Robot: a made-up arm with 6 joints. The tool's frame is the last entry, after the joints.
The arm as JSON. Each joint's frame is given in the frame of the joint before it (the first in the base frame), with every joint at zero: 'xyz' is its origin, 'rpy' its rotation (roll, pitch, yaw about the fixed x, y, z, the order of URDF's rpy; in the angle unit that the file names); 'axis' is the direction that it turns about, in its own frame. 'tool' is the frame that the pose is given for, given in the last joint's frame.
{
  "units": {
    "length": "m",
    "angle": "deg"
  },
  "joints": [
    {
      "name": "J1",
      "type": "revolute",
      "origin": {
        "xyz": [
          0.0,
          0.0,
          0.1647
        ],
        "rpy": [
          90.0,
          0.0,
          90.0
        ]
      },
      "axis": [
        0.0,
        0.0,
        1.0
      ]
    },
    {
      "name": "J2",
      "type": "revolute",
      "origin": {
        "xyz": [
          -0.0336,
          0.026,
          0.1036
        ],
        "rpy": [
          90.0,
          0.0,
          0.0
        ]
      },
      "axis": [
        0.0,
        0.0,
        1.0
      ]
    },
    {
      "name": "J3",
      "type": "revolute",
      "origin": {
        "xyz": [
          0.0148,
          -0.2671,
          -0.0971
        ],
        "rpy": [
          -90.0,
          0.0,
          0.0
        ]
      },
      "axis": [
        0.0,
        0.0,
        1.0
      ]
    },
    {
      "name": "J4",
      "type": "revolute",
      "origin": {
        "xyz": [
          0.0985,
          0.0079,
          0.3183
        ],
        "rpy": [
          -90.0,
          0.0,
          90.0
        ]
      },
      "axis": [
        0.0,
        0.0,
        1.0
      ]
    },
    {
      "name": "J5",
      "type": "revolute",
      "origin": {
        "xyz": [
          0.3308,
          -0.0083,
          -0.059
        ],
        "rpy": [
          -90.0,
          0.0,
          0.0
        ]
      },
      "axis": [
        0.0,
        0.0,
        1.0
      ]
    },
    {
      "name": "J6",
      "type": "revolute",
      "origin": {
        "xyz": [
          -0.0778,
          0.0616,
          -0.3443
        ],
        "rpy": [
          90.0,
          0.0,
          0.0
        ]
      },
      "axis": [
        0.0,
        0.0,
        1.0
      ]
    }
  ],
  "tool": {
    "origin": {
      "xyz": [
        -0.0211,
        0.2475,
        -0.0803
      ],
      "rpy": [
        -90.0,
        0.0,
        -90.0
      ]
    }
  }
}
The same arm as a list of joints. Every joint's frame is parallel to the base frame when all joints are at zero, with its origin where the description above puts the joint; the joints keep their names.
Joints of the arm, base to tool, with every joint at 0 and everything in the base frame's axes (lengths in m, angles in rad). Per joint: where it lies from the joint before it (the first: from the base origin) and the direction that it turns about. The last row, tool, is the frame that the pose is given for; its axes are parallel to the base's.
J1: xyz 0.0000 0.0000 0.1647 axis +x
J2: xyz 0.1036 -0.0336 0.0260 axis -z
J3: xyz -0.2671 0.0148 0.0971 axis +x
J4: xyz 0.3183 0.0985 0.0079 axis -y
J5: xyz 0.0083 0.0590 0.3308 axis -x
J6: xyz 0.3443 0.0616 -0.0778 axis -y
tool: xyz -0.2475 0.0803 -0.0211

